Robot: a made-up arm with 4 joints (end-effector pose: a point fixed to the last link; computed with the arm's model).
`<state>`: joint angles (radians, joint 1 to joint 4).
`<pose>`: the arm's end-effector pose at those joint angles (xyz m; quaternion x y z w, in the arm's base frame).
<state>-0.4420 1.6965 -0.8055 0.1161</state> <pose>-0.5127 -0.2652 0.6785 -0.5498 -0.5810 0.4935 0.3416</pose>
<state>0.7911 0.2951 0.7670 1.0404</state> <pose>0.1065 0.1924 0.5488 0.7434 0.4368 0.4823 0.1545</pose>
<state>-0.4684 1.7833 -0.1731 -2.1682</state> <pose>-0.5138 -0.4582 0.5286 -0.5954 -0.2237 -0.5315 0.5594</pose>
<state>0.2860 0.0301 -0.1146 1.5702</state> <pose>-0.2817 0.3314 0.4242 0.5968 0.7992 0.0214 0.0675</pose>
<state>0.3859 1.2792 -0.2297 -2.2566</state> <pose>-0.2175 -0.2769 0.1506 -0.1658 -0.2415 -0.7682 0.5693</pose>
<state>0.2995 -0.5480 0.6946 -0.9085</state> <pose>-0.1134 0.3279 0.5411 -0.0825 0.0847 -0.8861 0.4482</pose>
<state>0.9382 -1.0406 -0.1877 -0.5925</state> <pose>-0.2981 0.2972 0.5331 0.3420 -0.3361 -0.5856 0.6536</pose>
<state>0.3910 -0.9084 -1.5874 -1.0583</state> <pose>-0.3587 0.1530 0.3058 0.3892 -0.3818 -0.0812 0.8343</pose>
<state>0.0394 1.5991 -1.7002 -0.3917</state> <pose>-0.4654 -0.2911 0.7138 -0.5948 -0.3772 0.4116 0.5784</pose>
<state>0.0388 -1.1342 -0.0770 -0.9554</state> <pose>-0.3526 0.3276 0.7538 0.1561 0.1956 -0.6708 0.6981</pose>
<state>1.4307 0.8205 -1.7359 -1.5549</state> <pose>0.0017 -0.3649 0.3076 -0.3710 -0.5892 -0.3024 0.6510</pose>
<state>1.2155 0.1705 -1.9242 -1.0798</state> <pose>0.0544 -0.2334 0.2980 -0.1625 -0.7462 0.0533 0.6434</pose>
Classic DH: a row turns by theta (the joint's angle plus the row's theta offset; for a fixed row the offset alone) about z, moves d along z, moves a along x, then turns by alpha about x. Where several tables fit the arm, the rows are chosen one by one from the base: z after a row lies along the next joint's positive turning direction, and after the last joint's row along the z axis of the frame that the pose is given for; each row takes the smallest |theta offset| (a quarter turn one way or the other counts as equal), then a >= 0, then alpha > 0; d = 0 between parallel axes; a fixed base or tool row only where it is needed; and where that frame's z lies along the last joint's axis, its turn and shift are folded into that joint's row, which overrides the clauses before.
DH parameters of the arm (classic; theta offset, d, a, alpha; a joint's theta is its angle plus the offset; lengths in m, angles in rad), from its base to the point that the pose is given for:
base (fixed): 0 0.6966 -0.1454 1.5708
joint 1: -1.5708 0.0504 0.0487 1.5708
joint 2: -1.5708 0.1035 0.0313 -1.5708
joint 3: -0.015 0.2604 0.3243 1.7384
joint 4: 1.5683 0.0715 -0.042 1.5856
tool (fixed): 2.974 -0.0867 0 0

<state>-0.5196 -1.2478 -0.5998 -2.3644</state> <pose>-0.4245 0.3563 0.9746 0.4366 0.7435 -0.3125 0.3987</pose>
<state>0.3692 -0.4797 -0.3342 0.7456</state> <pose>-0.3623 0.2747 0.5485 -0.3166 -0.7728 -0.4456 0.3226</pose>
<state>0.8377 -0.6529 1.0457 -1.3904</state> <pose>0.0288 0.3390 0.6507 0.3246 0.2440 -0.8457 0.3462</pose>
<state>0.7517 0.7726 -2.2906 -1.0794</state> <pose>-0.2254 -0.4019 0.4425 -0.4345 -0.4366 0.2190 0.7568</pose>
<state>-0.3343 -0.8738 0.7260 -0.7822</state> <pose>-0.1643 0.3296 0.6715 -0.3294 0.3322 -0.7795 0.4164</pose>
